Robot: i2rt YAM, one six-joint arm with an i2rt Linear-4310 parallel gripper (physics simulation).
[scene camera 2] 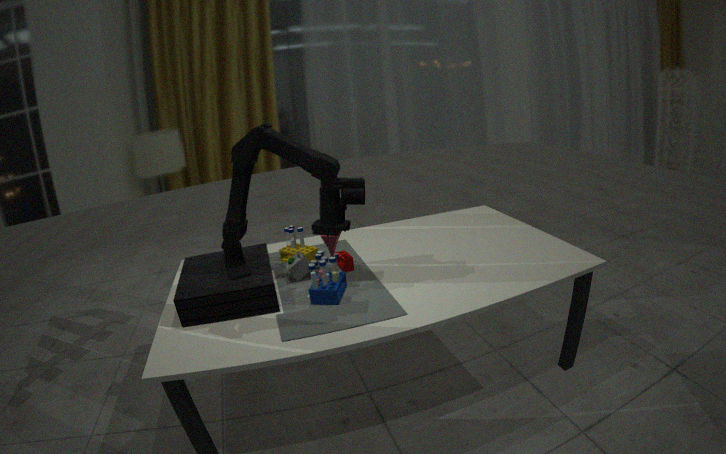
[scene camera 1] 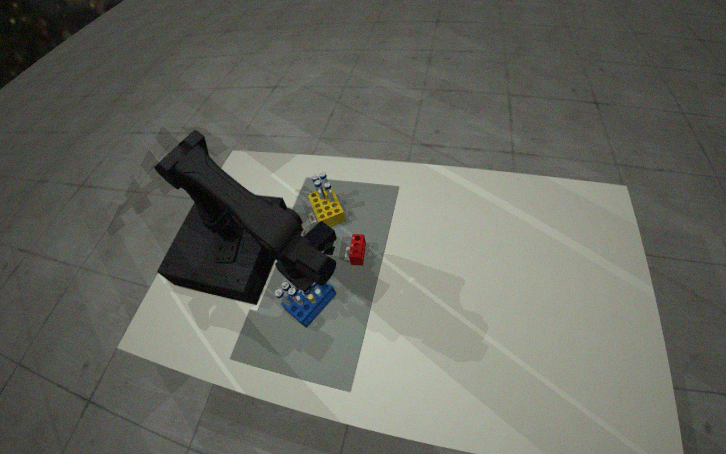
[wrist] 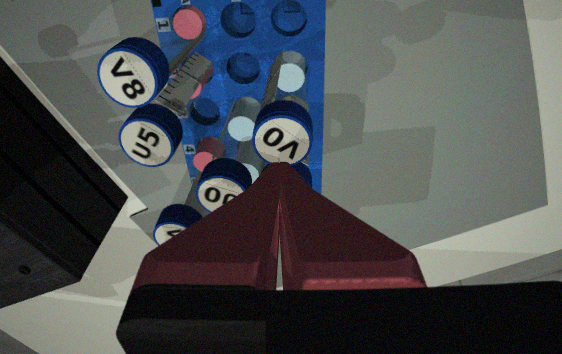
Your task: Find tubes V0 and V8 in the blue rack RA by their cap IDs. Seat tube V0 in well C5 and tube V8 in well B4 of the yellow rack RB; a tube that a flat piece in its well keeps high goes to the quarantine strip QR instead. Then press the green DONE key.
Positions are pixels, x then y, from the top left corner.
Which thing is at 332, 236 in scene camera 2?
The gripper.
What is the gripper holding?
Nothing.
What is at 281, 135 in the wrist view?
A tube V0.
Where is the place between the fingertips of the gripper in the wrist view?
279, 177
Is the gripper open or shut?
Shut.
